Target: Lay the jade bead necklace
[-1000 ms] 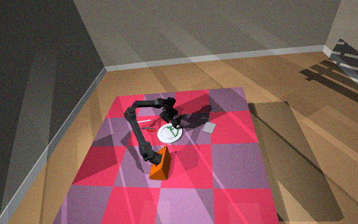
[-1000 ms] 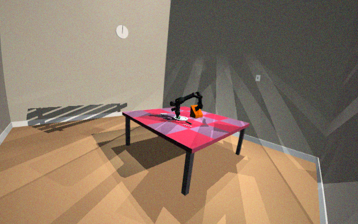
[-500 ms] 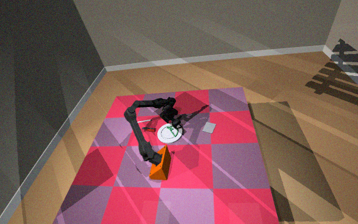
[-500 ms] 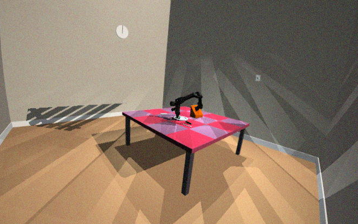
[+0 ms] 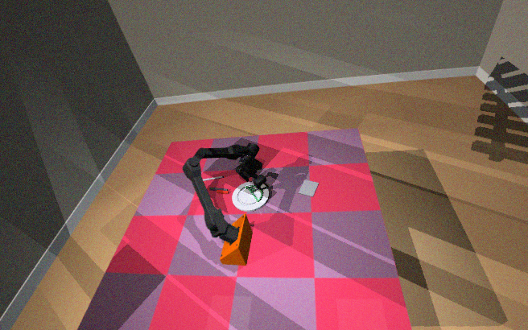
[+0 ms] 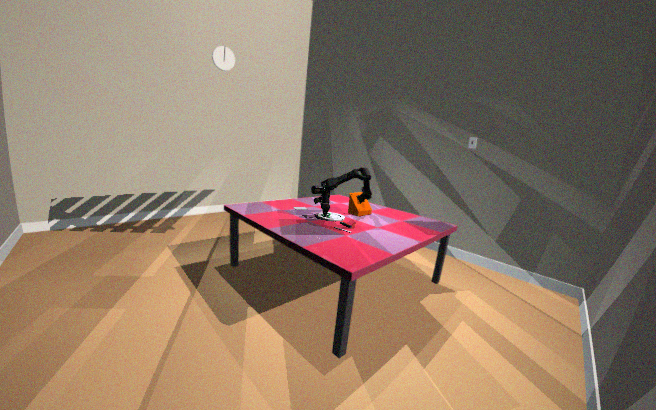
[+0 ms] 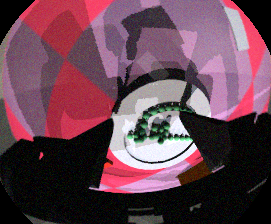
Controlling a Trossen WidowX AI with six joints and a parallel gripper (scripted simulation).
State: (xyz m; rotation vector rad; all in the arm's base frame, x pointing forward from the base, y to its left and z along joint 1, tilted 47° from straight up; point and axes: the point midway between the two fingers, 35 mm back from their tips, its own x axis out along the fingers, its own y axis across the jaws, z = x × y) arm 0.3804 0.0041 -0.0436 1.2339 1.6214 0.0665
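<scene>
My gripper tip is now 60 mm past the round white bead board, 10 mm to the right of it and 10 mm above it. Also, from my gripper tip: red-handled tool: 190 mm to the left, 10 mm below, 10 mm behind; then flat grey pad: 300 mm to the right, 30 mm behind, 20 mm below; then thin white rod: 260 mm to the left, 90 mm ahead, 20 mm below.
</scene>
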